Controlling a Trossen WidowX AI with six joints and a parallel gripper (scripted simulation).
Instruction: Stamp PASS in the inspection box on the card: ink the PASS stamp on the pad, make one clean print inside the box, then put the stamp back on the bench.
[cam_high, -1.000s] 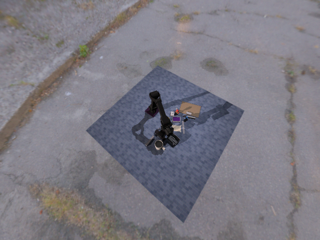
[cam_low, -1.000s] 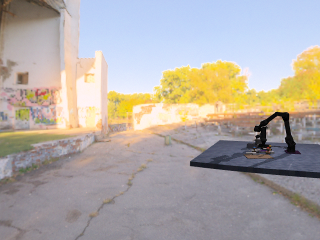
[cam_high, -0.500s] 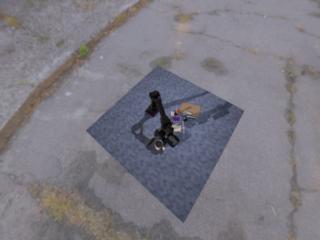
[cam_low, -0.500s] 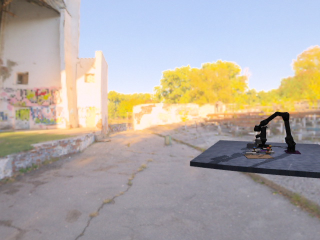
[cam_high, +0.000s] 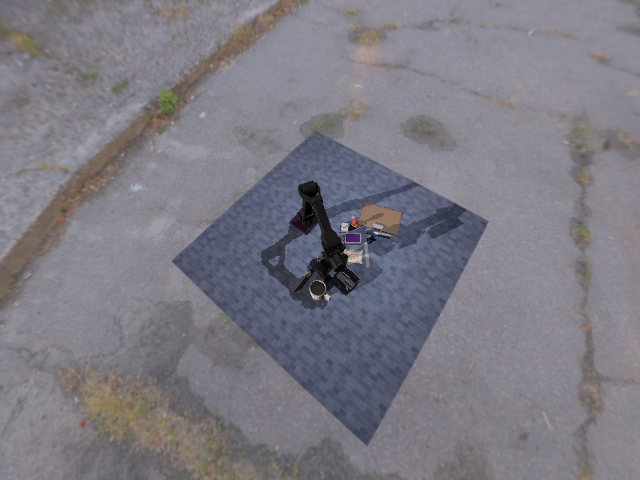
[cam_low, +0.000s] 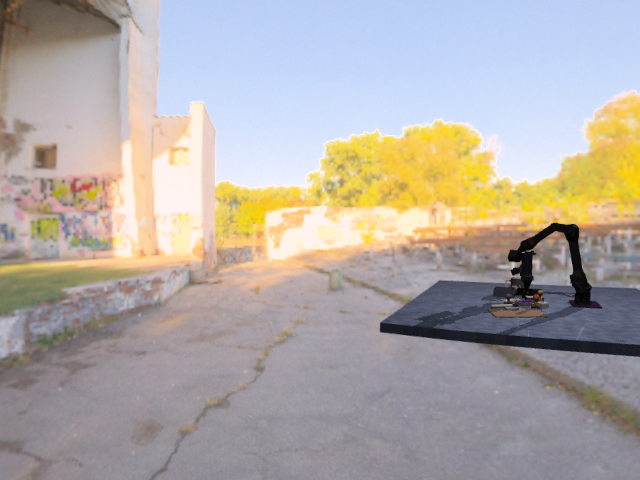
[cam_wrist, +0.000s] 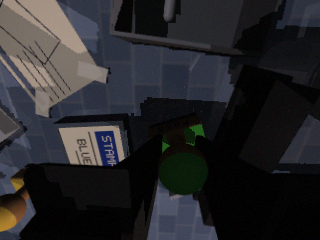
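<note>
The ink pad is 20 cm to the left of my gripper tip, 4 cm ahead of it and 3 cm below it. The rest, counted from my gripper tip: long black block: 5 cm to the right, 3 cm behind, 2 cm below; dark tray: 11 cm ahead, 2 cm to the right, 2 cm below; cream card: 11 cm to the left, 8 cm ahead, 4 cm below.
</note>
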